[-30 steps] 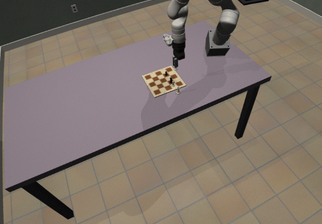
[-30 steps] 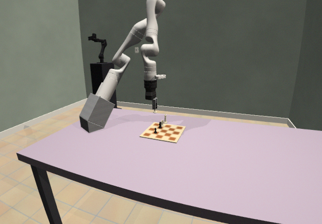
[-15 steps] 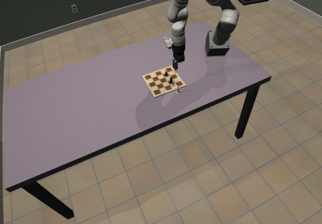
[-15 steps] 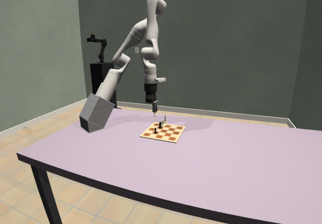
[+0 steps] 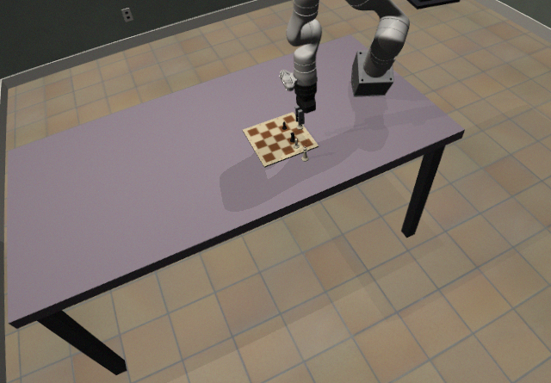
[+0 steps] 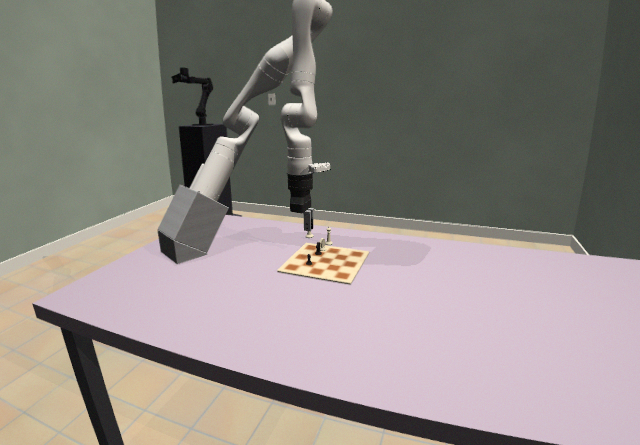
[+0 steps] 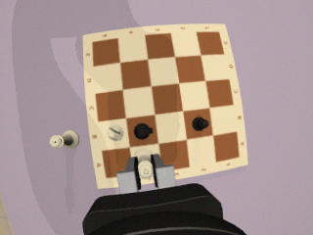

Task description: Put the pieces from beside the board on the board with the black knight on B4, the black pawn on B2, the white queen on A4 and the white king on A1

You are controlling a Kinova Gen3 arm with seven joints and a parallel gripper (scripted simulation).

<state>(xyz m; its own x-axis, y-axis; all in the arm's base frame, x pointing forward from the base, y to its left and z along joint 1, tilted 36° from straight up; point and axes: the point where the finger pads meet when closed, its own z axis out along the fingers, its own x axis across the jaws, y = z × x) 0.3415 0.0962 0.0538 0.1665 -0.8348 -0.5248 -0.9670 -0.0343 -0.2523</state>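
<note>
The black knight is 80 mm below my hand and 30 mm ahead of it. From my hand the other things lie so: black pawn 80 mm below, 70 mm to the right, 40 mm ahead; chessboard 100 mm below, 80 mm ahead, 30 mm to the right.
</note>
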